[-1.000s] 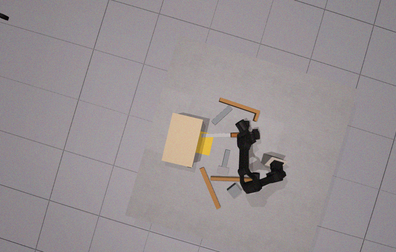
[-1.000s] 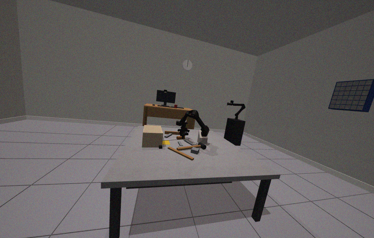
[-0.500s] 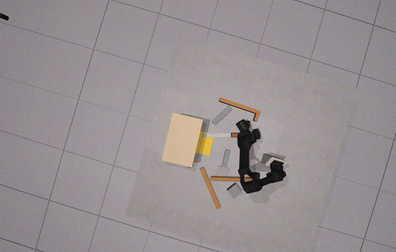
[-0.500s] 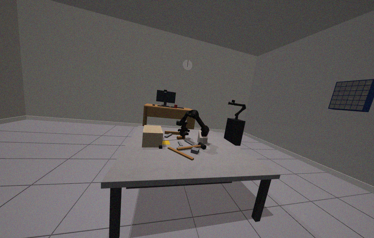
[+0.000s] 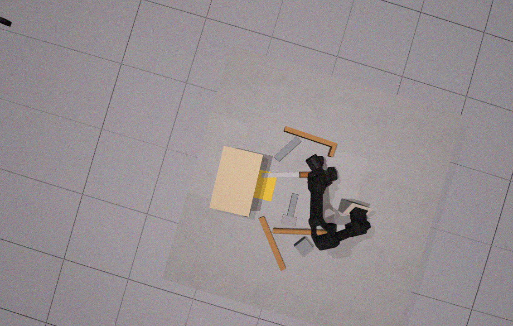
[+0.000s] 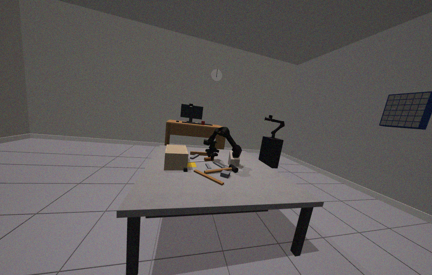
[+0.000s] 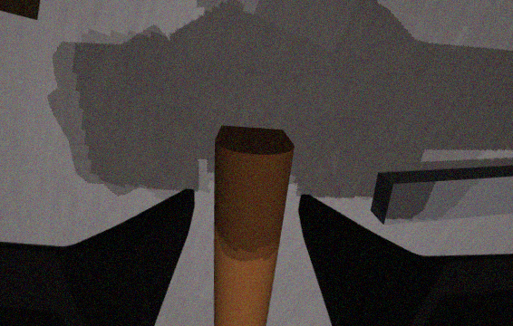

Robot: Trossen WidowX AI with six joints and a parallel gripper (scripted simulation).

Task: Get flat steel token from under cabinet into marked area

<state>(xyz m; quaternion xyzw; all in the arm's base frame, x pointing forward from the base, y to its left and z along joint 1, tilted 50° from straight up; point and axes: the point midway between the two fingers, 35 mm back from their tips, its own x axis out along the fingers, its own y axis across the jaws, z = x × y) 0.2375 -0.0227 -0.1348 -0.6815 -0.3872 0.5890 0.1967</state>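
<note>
Right now the grey bar is 170 mm ahead of my gripper tip and 90 mm to the right of it. From my gripper tip the other things lie so: grey l-shaped bracket 60 mm ahead, 230 mm to the left; grey block 50 mm behind, 380 mm to the left, 10 mm above; wooden stick 110 mm ahead, 410 mm to the left.
</note>
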